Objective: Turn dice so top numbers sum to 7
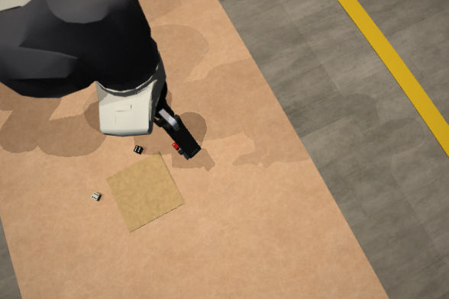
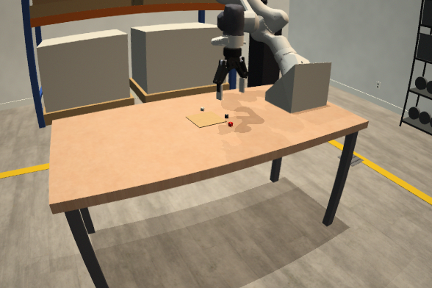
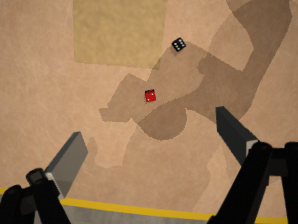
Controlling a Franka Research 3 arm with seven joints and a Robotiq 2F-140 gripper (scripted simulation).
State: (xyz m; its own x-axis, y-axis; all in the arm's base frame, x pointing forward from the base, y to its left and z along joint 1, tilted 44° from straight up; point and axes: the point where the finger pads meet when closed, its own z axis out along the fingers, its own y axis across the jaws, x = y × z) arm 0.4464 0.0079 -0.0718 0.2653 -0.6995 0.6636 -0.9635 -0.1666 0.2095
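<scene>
The red die is 140 mm below my hand. From my hand the other things lie so: black die: 40 mm behind, 80 mm to the right, 140 mm below; tan mat: 60 mm ahead, 110 mm to the right, 150 mm below; white die: 10 mm ahead, 220 mm to the right, 140 mm below.
</scene>
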